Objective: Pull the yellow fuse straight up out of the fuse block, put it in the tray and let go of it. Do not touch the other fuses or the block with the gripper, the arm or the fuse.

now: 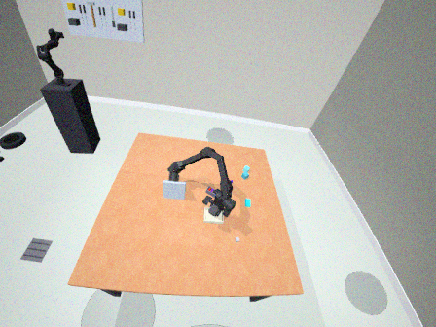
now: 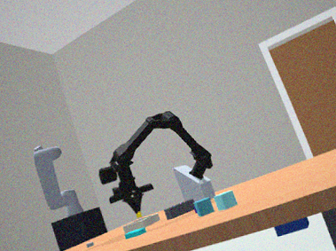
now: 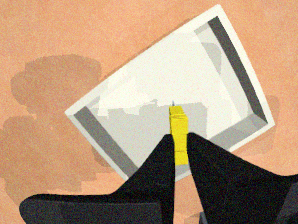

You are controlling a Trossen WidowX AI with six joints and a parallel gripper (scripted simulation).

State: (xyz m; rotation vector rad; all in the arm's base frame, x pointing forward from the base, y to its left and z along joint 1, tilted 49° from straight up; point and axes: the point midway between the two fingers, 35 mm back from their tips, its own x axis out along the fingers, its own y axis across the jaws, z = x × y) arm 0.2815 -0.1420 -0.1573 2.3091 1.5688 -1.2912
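The yellow fuse is 1 cm below my gripper tip. From my gripper tip the other things lie so: blue fuse (17 cm to the left, 4 cm ahead, 3 cm below); then cream tray (6 cm below); then green fuse (16 cm to the left, 6 cm ahead, 3 cm below).
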